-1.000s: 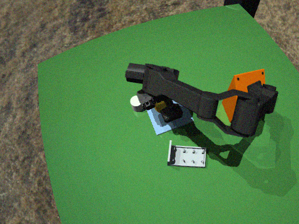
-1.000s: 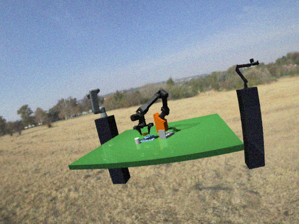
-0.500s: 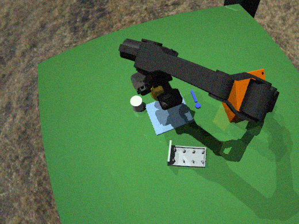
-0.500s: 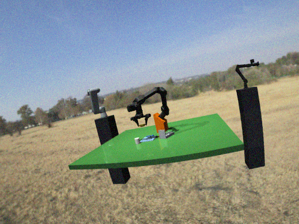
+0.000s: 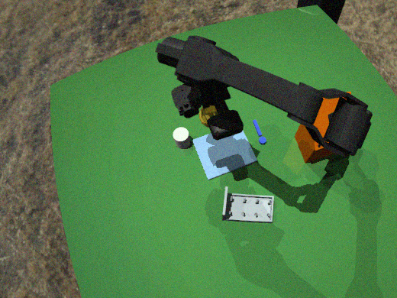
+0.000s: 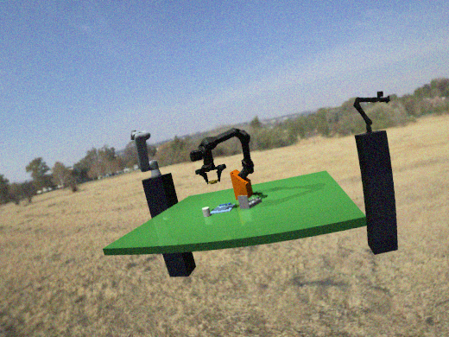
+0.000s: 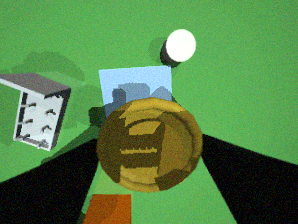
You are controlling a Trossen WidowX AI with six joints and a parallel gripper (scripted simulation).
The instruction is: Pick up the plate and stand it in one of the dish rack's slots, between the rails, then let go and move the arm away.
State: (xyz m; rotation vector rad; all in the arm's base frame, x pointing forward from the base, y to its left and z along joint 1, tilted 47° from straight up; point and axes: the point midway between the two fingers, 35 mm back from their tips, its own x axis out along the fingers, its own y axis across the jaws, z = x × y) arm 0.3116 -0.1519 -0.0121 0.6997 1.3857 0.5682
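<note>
The grey dish rack is 20 mm behind my gripper tip, 200 mm to the left of it and 160 mm below it. The rest, counted from my gripper tip: yellow plate: 10 mm above; white cup: 80 mm ahead, 60 mm to the right, 160 mm below; blue spoon: 140 mm behind, 180 mm below.
</note>
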